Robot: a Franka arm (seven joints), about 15 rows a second.
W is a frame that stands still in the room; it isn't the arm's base.
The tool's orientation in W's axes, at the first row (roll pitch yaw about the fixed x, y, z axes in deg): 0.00 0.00 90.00
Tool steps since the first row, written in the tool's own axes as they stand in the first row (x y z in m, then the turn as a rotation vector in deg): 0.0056 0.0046 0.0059 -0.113 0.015 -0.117; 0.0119 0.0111 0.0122 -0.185 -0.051 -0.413; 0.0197 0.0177 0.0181 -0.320 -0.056 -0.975; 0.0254 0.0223 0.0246 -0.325 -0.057 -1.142; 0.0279 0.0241 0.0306 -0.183 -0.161 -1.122
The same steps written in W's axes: -0.0046 0.0056 0.0059 -0.015 -0.113 -0.117; -0.0111 0.0119 0.0122 0.051 -0.185 -0.413; -0.0177 0.0197 0.0181 0.056 -0.320 -0.975; -0.0223 0.0254 0.0246 0.057 -0.325 -1.142; -0.0241 0.0279 0.0306 0.161 -0.183 -1.122
